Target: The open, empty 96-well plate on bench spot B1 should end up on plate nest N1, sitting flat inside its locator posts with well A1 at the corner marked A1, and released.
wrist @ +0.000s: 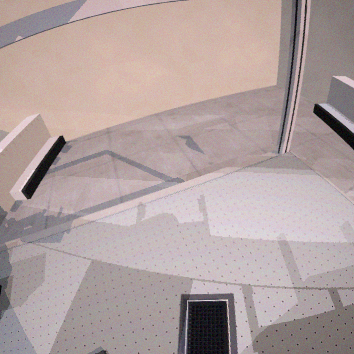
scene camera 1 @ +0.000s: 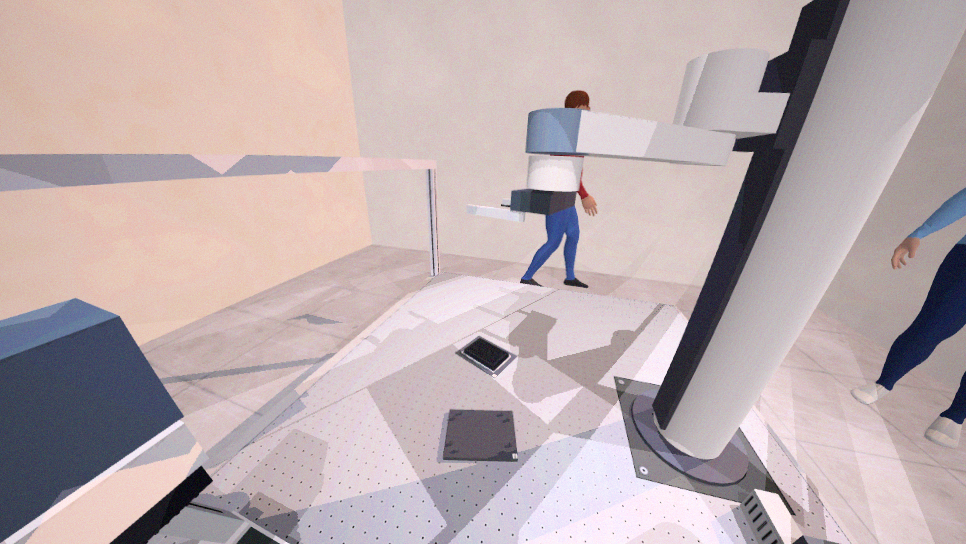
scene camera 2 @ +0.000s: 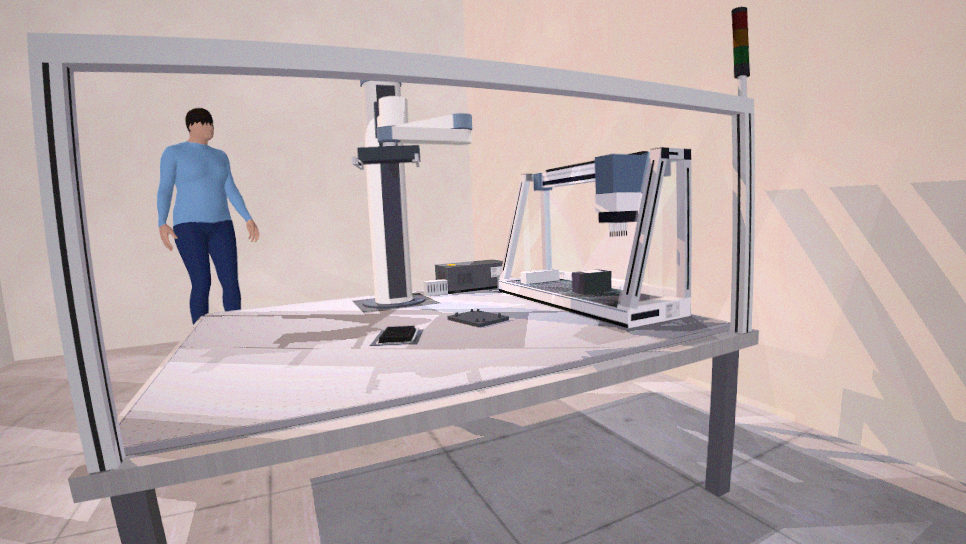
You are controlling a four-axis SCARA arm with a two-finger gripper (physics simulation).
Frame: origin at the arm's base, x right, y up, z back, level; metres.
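Where they show: gripper, fingertip midpoint: (wrist: 185,103) (scene camera 1: 486,205) (scene camera 2: 385,158); arm's base at its link origin: (scene camera 1: 683,434) (scene camera 2: 394,305).
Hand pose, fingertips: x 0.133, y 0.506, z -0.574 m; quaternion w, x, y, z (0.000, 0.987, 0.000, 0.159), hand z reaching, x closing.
Each offset is from my fingertips to the centre of the thing. "pt": to the spot under its first point.
The black 96-well plate {dz +0.017, dx -0.007, dy -0.484 m} (scene camera 1: 486,352) (scene camera 2: 397,333) (wrist: 207,327) lies flat on bench spot B1 {pt dz -0.066, dx -0.024, dy -0.491 m} (scene camera 1: 461,352) (wrist: 205,297), with a pale rim around its dark wells. In the wrist view its near end is cut off by the bottom edge. Plate nest N1 {dz +0.079, dx -0.282, dy -0.482 m} (scene camera 1: 479,435) (scene camera 2: 478,317) is a dark square base with small locator posts and nothing on it; a small white mark shows at one corner in scene camera 1. My gripper (scene camera 1: 490,208) (scene camera 2: 387,162) (wrist: 185,103) is open and empty, high above the bench. Its fingers stand wide apart at both sides of the wrist view.
The arm's column (scene camera 1: 777,270) (scene camera 2: 388,229) stands behind the plate and nest in scene camera 2. A gantry machine (scene camera 2: 652,236) with a hanging pipette head {pt dz -0.204, dx -0.617, dy -0.086 m} (scene camera 2: 618,182) stands to the right, near a dark box {pt dz +0.608, dx -0.483, dy -0.422 m} (scene camera 2: 469,275). A frame post {dz -0.450, dx +0.573, dy -0.216 m} (wrist: 294,75) rises at the bench's corner. Two people stand beyond the bench.
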